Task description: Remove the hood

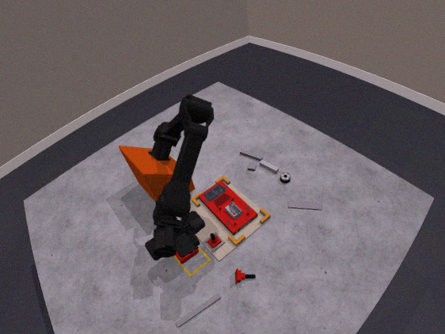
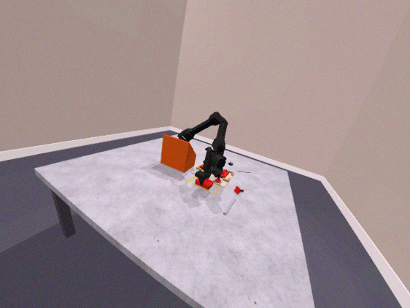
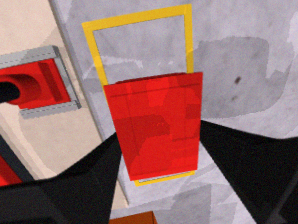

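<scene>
Now: gripper tip 1 cm below the red hood. The rest, counted from my gripper tip: beige base plate 2 cm ahead, 19 cm to the left; small wheel 9 cm ahead, 44 cm to the left.
</scene>
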